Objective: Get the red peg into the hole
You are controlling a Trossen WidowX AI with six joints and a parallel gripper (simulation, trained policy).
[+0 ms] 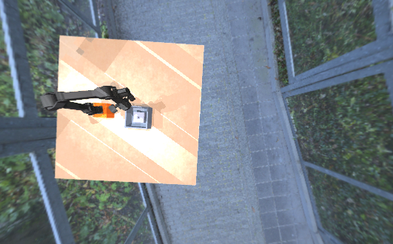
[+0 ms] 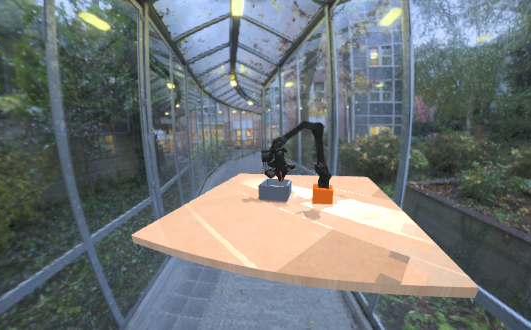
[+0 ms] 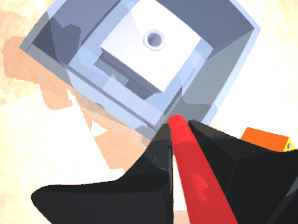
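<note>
My gripper tip is now 40 mm short of the pale plate, 80 mm to the left of it and 80 mm above it. Also, from my gripper tip: red peg: 10 mm to the left, 30 mm above; then grey box: 40 mm ahead, 80 mm to the right, 100 mm below.
</note>
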